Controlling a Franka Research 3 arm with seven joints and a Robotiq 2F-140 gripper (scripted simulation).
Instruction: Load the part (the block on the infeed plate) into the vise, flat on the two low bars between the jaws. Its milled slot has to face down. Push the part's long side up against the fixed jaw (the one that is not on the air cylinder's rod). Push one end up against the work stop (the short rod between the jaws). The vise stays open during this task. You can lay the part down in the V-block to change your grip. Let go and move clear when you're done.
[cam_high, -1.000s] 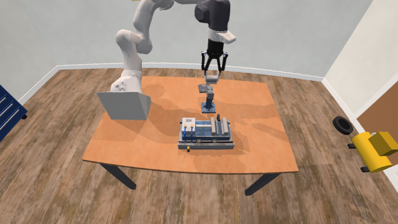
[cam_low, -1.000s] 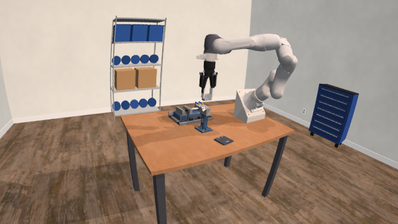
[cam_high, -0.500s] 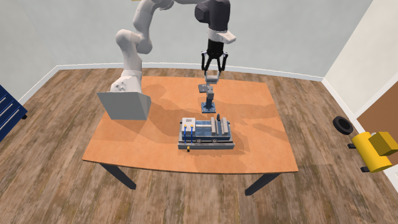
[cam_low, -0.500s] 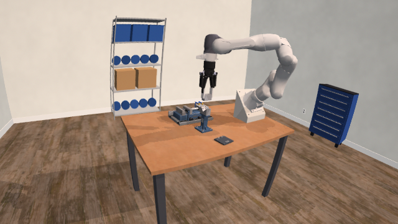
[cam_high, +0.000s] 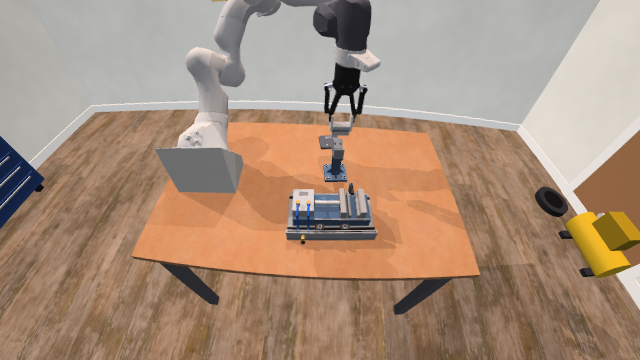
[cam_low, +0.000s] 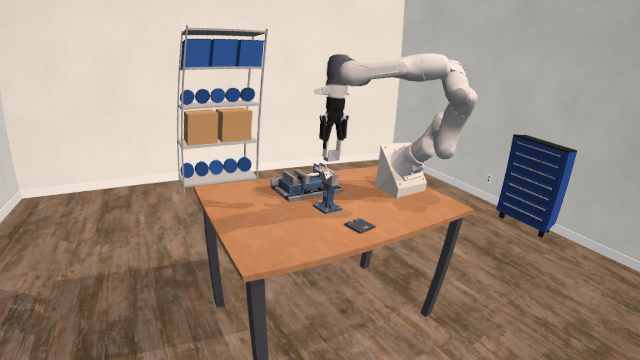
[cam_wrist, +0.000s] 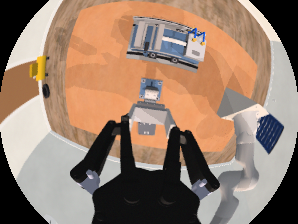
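My gripper is now 3 cm above the part. The rest, counted from my hand: fixed jaw (20 cm to the right, 18 cm below, 9 cm ahead); air cylinder (21 cm to the right, 18 cm below, 11 cm behind); vise (22 cm below, 21 cm to the right, 1 cm behind).
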